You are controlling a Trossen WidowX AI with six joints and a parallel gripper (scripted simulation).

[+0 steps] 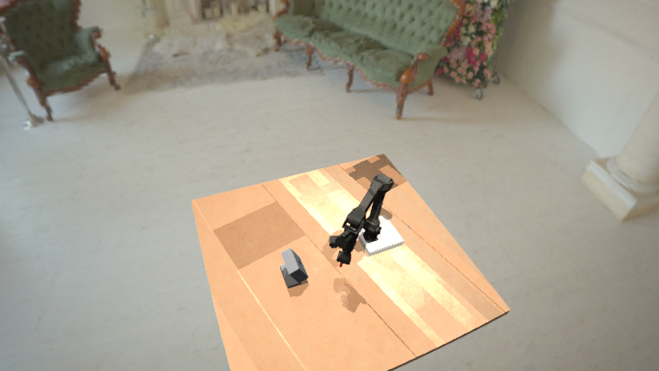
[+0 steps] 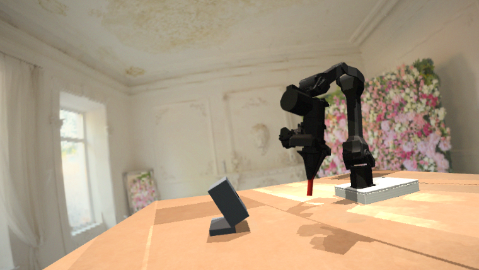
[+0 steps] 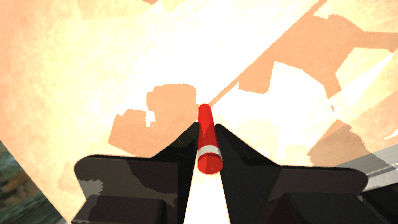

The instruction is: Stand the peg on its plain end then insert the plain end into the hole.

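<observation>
Right now my gripper tip is 220 mm short of the grey sloped panel, 60 mm to the left of it and 30 mm above it. The rest, counted from my gripper tip: grey foot (240 mm ahead, 100 mm below, 60 mm to the right); red peg (20 mm above).
</observation>
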